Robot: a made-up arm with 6 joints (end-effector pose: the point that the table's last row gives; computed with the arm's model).
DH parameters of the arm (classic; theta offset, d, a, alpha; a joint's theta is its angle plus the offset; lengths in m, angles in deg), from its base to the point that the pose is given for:
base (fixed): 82.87 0 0.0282 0
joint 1: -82.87 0.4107 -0.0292 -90
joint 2: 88.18 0 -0.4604 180
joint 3: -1.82 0.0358 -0.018 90
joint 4: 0 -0.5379 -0.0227 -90
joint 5: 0 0.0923 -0.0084 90
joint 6: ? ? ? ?
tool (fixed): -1.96 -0.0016 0 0
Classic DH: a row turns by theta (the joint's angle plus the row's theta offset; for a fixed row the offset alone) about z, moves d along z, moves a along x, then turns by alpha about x.
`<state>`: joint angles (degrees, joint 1 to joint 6).
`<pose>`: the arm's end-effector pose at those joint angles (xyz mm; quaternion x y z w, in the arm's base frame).
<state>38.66 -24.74 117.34 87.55 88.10 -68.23</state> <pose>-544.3 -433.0 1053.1 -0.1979 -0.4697 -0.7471 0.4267</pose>
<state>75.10 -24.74 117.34 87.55 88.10 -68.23</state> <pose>-163.4 -668.2 1053.1 -0.0412 -0.5080 -0.5762 0.6389</pose>
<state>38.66 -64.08 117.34 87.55 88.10 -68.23</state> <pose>-740.8 -590.2 472.4 0.0997 -0.3974 -0.8543 0.3200</pose>
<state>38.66 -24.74 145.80 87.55 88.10 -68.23</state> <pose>-584.7 -465.3 796.2 0.0171 -0.4225 -0.8343 0.3538</pose>
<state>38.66 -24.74 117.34 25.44 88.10 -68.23</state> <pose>-468.9 -493.0 1080.6 0.0337 -0.8110 -0.4058 0.4201</pose>
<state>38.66 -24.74 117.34 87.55 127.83 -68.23</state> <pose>-540.0 -443.3 1056.2 -0.2718 -0.5641 -0.7727 0.1042</pose>
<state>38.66 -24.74 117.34 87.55 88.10 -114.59</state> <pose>-549.3 -437.5 1051.5 -0.5157 -0.5008 -0.5079 0.4746</pose>
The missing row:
joint 6: 60.61 0 -0.0088 135.55
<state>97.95 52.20 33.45 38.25 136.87 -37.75</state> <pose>-14.6 884.4 611.7 -0.1649 -0.5940 0.5036 0.6053</pose>
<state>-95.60 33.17 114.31 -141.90 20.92 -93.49</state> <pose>-13.1 -334.6 1318.0 -0.2078 -0.4511 0.4649 0.7330</pose>
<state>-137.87 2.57 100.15 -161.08 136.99 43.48</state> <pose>80.1 46.3 1403.4 0.6256 -0.2696 -0.4057 0.6094</pose>
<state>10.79 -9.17 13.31 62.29 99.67 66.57</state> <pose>345.5 35.5 1161.7 -0.1070 -0.2488 -0.8950 0.3545</pose>
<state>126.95 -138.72 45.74 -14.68 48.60 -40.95</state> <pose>615.1 -566.1 -12.6 0.7933 -0.4029 0.1714 0.4231</pose>
